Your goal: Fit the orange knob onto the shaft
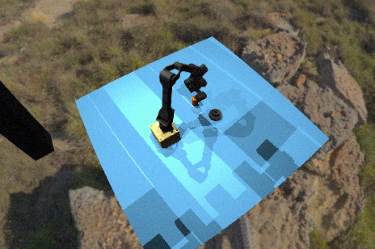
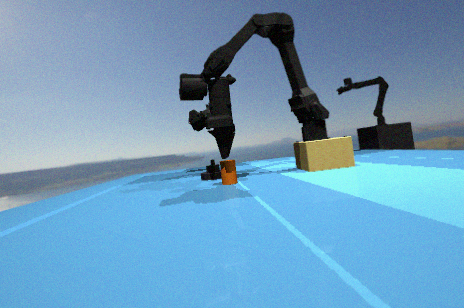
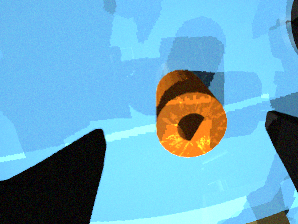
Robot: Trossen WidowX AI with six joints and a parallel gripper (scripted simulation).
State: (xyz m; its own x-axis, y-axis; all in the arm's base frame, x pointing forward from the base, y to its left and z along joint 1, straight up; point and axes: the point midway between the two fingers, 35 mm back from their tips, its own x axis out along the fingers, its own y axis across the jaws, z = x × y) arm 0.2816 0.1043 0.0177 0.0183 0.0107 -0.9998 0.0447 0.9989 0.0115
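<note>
Right now my gripper tip is 4 cm above the orange knob. The rest, counted from my gripper tip: pedestal 5 cm ahead, 16 cm to the right, 4 cm below.
</note>
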